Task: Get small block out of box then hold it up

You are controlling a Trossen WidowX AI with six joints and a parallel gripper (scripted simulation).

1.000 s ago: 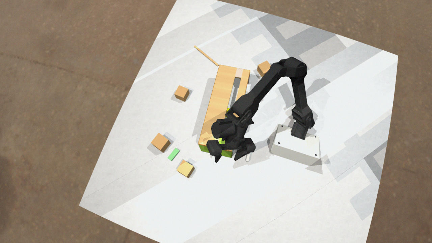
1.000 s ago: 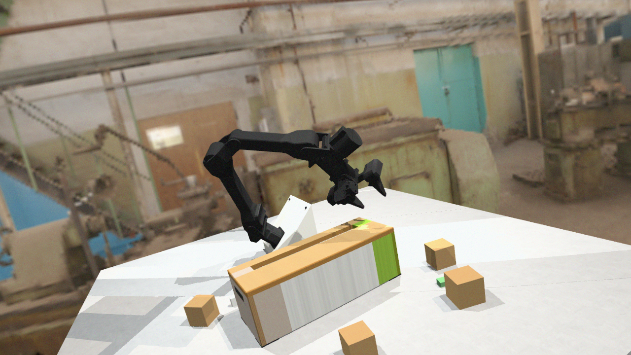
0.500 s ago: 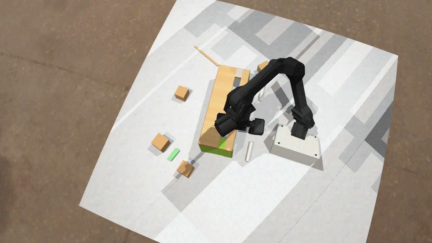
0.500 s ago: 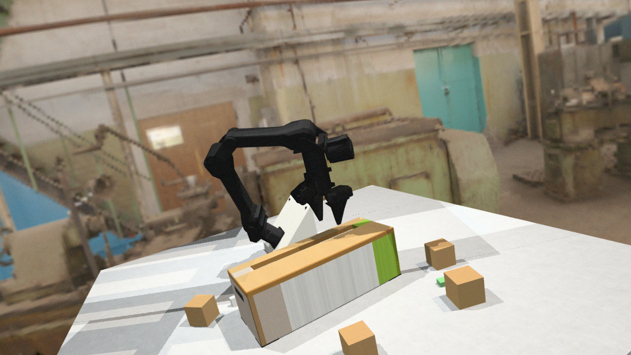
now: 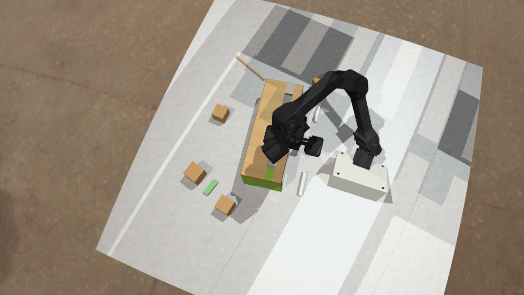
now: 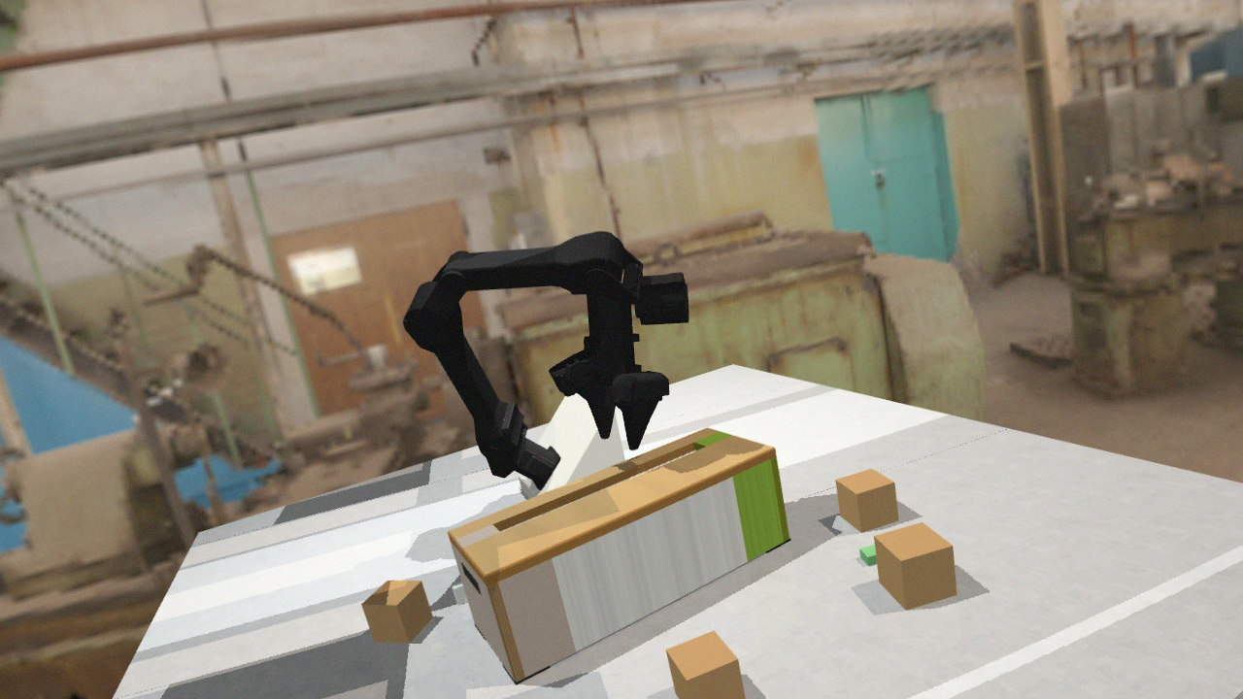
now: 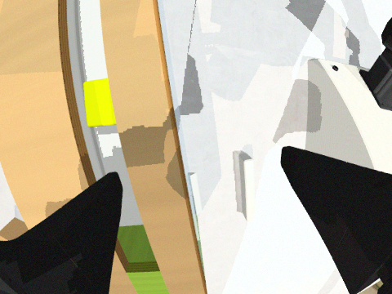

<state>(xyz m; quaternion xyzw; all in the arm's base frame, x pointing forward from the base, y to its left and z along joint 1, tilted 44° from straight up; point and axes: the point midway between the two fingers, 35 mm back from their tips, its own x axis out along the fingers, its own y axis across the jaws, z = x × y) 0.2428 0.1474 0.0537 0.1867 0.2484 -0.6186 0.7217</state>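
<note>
The yellow block lies 6 cm ahead of my gripper tip, 3 cm to the right of it and 6 cm below it. The rest, counted from my gripper tip: thin wooden stick: 31 cm ahead, 30 cm to the right, 15 cm below; flat green piece: 24 cm ahead, 22 cm to the left, 14 cm below; wooden box: 5 cm ahead, 5 cm to the right, 9 cm below.
</note>
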